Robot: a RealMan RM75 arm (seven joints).
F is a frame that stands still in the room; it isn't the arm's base.
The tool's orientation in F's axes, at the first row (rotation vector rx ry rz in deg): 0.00 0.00 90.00
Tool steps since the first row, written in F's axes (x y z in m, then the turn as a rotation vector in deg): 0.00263 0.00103 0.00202 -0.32 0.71 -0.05; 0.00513 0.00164 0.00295 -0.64 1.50 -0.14; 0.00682 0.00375 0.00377 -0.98 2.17 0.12; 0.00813 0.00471 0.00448 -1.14 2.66 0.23; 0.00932 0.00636 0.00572 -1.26 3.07 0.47; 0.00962 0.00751 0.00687 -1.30 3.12 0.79; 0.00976 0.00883 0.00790 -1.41 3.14 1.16; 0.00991 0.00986 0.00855 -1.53 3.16 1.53; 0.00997 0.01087 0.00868 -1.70 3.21 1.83
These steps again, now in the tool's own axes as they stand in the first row. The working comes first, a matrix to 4 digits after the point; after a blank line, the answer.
The tool's axes in the first row as the columns of a matrix, in F's axes (used below as rounded here):
0.0000 -1.0000 0.0000
1.0000 0.0000 0.0000
0.0000 0.0000 1.0000

0.00103 -0.00263 0.00202 0.71 0.32 -0.05; 0.00164 -0.00513 0.00295 1.50 0.64 -0.14; 0.00375 -0.00682 0.00377 2.17 0.98 0.12; 0.00471 -0.00813 0.00448 2.66 1.14 0.23; 0.00636 -0.00932 0.00572 3.07 1.26 0.47; 0.00751 -0.00962 0.00687 3.12 1.30 0.79; 0.00883 -0.00976 0.00790 3.14 1.41 1.16; 0.00986 -0.00991 0.00855 3.16 1.53 1.53; 0.01087 -0.00997 0.00868 3.21 1.70 1.83
